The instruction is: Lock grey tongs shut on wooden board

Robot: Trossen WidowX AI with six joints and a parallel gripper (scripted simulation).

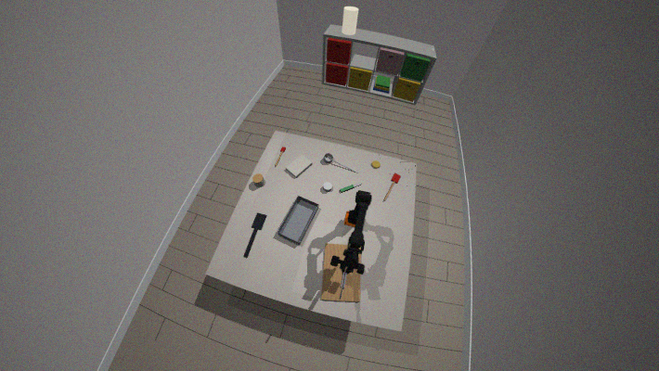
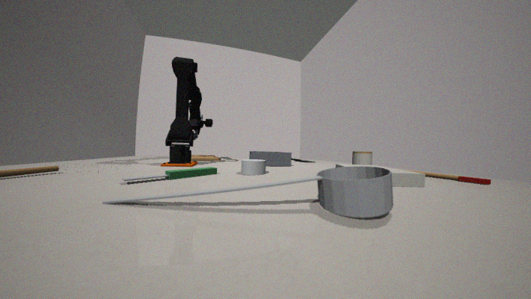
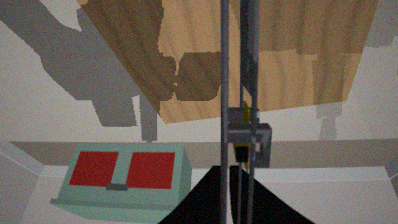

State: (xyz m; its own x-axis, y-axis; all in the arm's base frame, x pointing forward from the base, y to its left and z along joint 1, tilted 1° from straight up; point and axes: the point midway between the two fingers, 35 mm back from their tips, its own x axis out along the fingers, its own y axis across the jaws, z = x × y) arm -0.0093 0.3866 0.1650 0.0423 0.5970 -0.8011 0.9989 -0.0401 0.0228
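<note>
Now: gripper tip 140 mm above the wooden board and 30 mm to the left of it. The rest, counted from my gripper tip: white cup (600 mm to the right, 250 mm ahead, 130 mm below); then roasting tin (370 mm ahead, 290 mm to the right, 120 mm below); then black spatula (640 mm ahead, 150 mm below, 130 mm to the right).
</note>
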